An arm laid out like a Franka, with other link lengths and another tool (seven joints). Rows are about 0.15 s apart.
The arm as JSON. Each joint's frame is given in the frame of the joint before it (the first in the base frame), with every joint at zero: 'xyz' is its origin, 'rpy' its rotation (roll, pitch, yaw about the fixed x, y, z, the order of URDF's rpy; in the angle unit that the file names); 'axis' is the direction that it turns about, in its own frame. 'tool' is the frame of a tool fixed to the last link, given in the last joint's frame.
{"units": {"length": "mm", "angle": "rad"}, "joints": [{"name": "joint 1", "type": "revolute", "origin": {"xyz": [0.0, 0.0, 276.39], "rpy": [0.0, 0.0, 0.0]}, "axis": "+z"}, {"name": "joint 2", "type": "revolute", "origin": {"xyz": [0.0, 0.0, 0.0], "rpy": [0.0, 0.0, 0.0]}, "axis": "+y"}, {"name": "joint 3", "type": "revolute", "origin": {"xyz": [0.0, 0.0, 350.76], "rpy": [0.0, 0.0, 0.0]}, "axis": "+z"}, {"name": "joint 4", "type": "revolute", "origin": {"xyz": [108.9, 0.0, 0.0], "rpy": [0.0, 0.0, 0.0]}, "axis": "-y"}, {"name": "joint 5", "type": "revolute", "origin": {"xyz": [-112.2, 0.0, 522.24], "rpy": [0.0, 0.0, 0.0]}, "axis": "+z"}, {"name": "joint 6", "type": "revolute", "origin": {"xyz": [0.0, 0.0, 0.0], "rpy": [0.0, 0.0, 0.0]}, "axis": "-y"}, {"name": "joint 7", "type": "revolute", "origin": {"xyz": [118.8, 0.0, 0.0], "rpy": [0.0, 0.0, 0.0]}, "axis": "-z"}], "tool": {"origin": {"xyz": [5.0, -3.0, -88.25], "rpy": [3.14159, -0.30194, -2.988]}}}
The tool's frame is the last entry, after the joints.
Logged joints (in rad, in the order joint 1, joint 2, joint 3, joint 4, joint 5, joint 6, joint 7), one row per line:
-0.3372 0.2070 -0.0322 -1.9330 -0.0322 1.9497 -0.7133
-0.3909 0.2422 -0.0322 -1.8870 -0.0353 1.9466 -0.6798
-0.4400 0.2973 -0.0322 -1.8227 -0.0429 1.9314 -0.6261
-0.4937 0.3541 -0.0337 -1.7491 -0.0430 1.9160 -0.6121
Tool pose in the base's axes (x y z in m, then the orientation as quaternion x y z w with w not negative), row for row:
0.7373 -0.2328 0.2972 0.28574 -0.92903 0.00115 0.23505
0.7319 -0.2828 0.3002 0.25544 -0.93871 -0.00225 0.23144
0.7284 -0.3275 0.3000 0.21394 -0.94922 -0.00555 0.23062
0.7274 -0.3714 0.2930 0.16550 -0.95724 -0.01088 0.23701
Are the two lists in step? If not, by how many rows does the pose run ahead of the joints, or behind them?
The pose runs 1 row behind the joints: the pose in row i belongs to the joints in row i - 1.
